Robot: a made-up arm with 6 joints.
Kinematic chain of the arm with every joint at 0, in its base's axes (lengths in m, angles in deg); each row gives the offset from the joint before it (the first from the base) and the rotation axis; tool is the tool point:
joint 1: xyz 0 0 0.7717 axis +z
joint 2: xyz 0.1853 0 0 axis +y
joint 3: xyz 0 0 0.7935 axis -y
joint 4: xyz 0 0 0.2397 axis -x
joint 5: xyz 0.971 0 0 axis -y
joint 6: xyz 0.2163 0 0 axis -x
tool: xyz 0 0 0
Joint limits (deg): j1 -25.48..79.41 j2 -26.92..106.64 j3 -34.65..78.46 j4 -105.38..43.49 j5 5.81..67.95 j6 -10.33..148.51
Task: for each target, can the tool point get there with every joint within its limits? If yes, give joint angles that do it. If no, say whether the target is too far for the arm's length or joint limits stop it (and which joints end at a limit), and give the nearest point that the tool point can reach.
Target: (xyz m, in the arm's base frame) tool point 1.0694 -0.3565 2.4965
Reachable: yes | joints -17.01 14.02 52.98 -41.63 11.28 38.01
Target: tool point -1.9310 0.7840 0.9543
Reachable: no: joint limits stop it (at a limit: joint 2, joint 3, joint 5) | nearest point -0.8130 0.3301 2.3770 | short by 1.865 m
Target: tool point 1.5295 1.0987 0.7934
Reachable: yes | joints 36.81 48.47 10.05 -35.88 16.86 53.16
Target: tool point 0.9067 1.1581 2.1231
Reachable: yes | joints 55.13 18.61 31.89 -37.39 38.55 25.75
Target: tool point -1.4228 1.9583 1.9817
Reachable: no: too far | nearest point 0.1701 1.6605 1.9817 | short by 1.620 m
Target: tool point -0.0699 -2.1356 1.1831
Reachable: no: joint limits stop it (at a limit: joint 1, joint 2, joint 3, joint 5) | nearest point -0.1239 -0.8660 2.3779 | short by 1.744 m
